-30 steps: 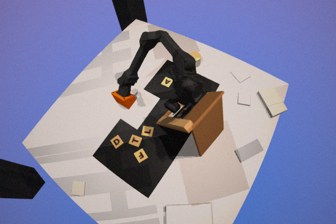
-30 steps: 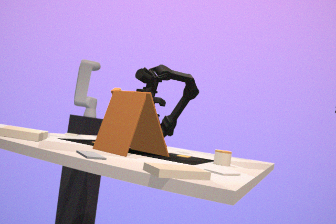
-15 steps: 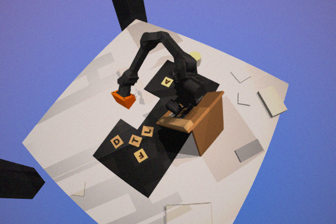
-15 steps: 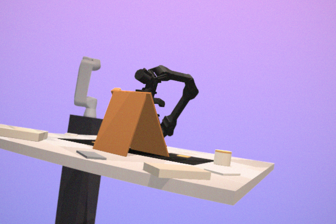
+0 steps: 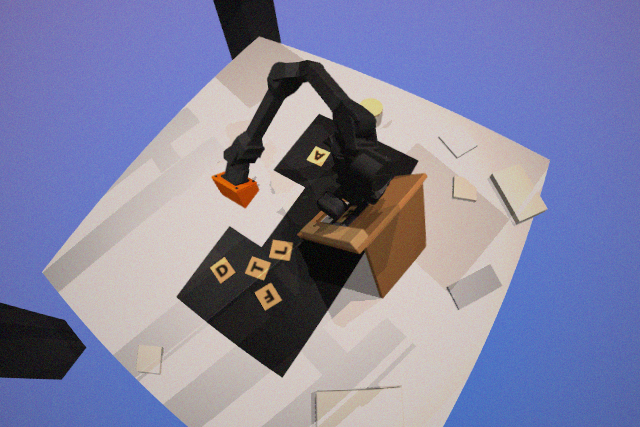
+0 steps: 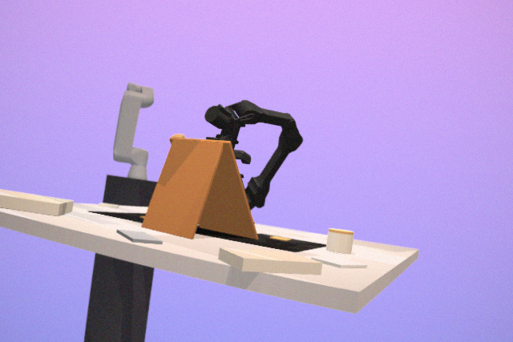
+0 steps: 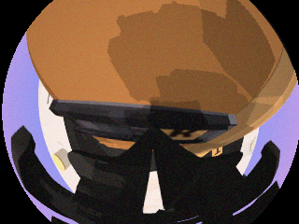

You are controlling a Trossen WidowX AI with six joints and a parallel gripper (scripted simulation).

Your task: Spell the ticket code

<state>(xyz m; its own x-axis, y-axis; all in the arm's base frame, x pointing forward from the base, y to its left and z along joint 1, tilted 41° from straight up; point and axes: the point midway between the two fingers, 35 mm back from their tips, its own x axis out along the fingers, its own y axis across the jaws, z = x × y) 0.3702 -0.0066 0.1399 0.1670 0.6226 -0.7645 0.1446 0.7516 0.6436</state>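
Now: the white ticket 6 cm behind my gripper tip, 2 cm to the right of it and 8 cm below it. Also, from my gripper tip: grey slab: 38 cm ahead, 3 cm to the left, 17 cm below.
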